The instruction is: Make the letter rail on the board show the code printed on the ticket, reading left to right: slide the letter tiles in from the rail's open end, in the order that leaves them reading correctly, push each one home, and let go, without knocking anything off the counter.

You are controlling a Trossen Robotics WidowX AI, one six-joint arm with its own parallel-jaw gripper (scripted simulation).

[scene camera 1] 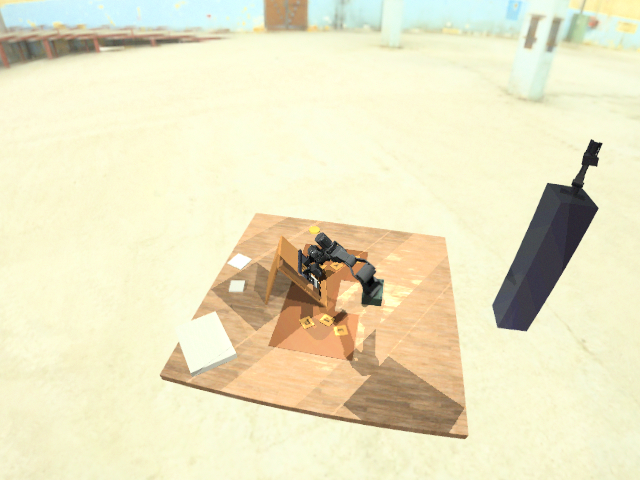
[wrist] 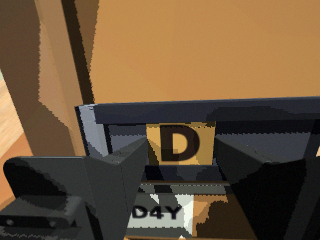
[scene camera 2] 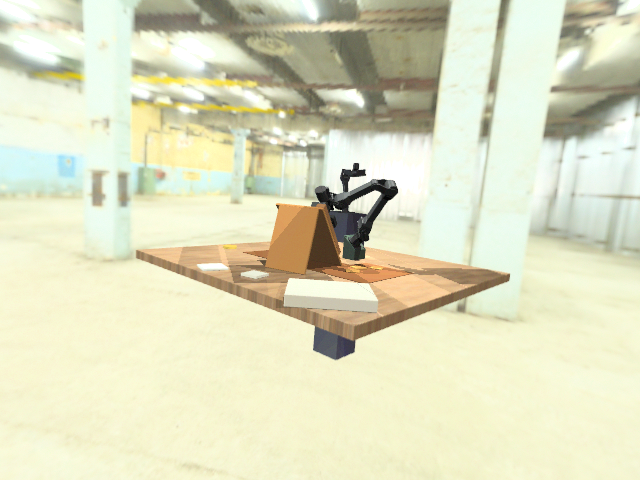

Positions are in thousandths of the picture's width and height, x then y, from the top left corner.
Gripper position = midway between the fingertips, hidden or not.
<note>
My gripper (wrist: 561, 590) holds a yellow letter tile (wrist: 533, 598). Also in view: a white flat box (scene camera 2: 473, 611) and a slanted board (scene camera 2: 471, 486).
The white flat box also shows in scene camera 1 (scene camera 1: 320, 714). The slanted board shows as well in scene camera 1 (scene camera 1: 449, 541) and in the wrist view (wrist: 267, 356). Scene camera 2 misses the yellow letter tile, which is hidden by the slanted board. The wrist view misses the white flat box, which is hidden by the slanted board.
</note>
